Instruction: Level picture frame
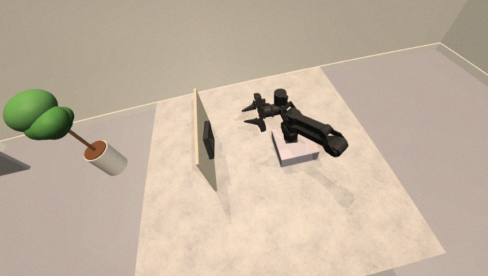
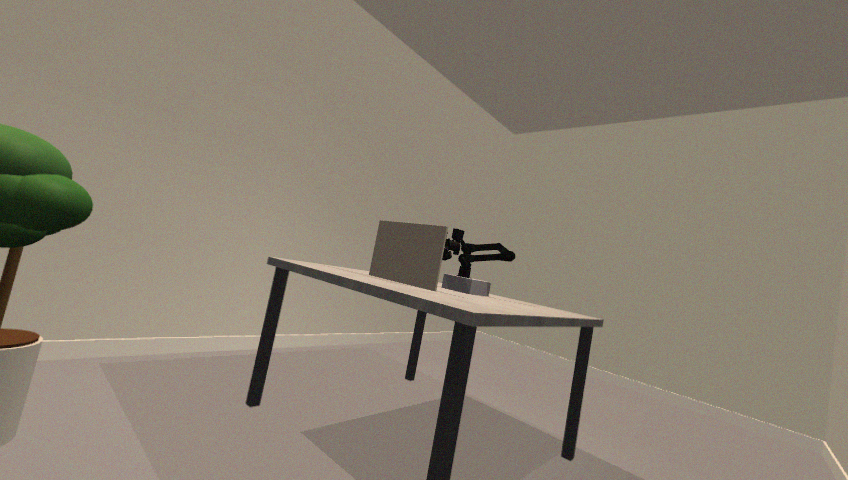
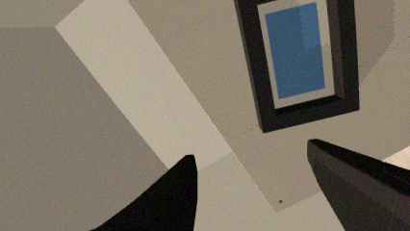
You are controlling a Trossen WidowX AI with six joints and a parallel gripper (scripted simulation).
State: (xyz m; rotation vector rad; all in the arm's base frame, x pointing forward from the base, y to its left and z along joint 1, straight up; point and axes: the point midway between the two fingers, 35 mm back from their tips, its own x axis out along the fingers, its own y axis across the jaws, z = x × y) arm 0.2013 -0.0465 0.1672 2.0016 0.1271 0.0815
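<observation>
The picture frame is 200 mm ahead of my gripper tip, 90 mm below it and 50 mm to the left of it. The rest, counted from my gripper tip: wall panel: 210 mm ahead, 100 mm below, 40 mm to the left.
</observation>
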